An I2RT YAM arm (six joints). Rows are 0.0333 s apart.
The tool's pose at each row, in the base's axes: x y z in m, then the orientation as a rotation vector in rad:
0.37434 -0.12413 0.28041 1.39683 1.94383 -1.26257
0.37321 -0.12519 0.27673 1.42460 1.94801 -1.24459
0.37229 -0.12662 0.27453 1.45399 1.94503 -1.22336
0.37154 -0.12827 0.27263 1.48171 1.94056 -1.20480
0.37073 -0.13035 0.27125 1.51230 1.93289 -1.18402
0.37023 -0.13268 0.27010 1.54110 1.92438 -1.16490
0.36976 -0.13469 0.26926 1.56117 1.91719 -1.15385
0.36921 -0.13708 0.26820 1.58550 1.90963 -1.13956
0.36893 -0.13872 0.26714 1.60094 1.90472 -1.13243
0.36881 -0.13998 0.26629 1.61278 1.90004 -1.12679
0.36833 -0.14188 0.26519 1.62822 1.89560 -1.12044
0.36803 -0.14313 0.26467 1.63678 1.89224 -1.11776
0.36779 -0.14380 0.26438 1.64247 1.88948 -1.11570
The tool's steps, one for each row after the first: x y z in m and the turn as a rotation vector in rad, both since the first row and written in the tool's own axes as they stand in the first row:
0.00271 0.00045 0.00289 -0.00215 0.02182 0.01170
0.00403 0.00043 0.00534 -0.00566 0.04097 0.02939
0.00493 0.00043 0.00781 -0.00772 0.05817 0.04646
0.00525 0.00012 0.01040 -0.00994 0.07586 0.06697
0.00513 -0.00003 0.01304 -0.01150 0.09201 0.08676
0.00494 -0.00025 0.01524 -0.01087 0.10244 0.10051
0.00474 -0.00049 0.01790 -0.01062 0.11601 0.11658
0.00483 -0.00042 0.01987 -0.00905 0.12442 0.12613
0.00488 -0.00027 0.02138 -0.00792 0.13042 0.13408
0.00494 -0.00039 0.02363 -0.00574 0.13909 0.14295
0.00482 -0.00053 0.02500 -0.00392 0.14332 0.14816
0.00479 -0.00068 0.02576 -0.00289 0.14589 0.15206

